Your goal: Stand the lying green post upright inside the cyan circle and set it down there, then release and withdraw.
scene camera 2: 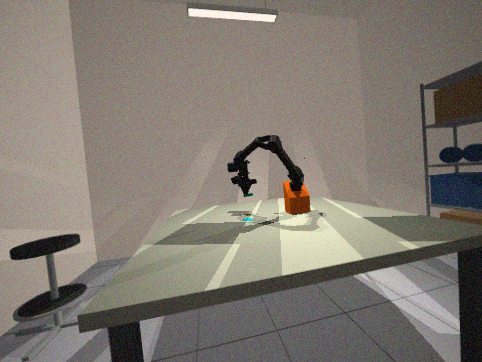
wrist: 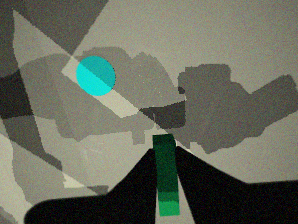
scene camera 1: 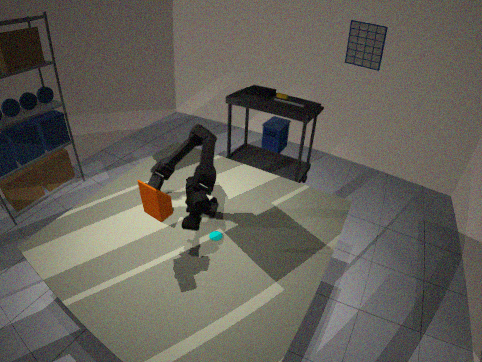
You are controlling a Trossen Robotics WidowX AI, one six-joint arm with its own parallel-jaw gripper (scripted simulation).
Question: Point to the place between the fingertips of my gripper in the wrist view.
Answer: At 164,152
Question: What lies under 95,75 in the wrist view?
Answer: A cyan circle.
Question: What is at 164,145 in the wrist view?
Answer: A green post.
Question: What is my gripper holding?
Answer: A green post.
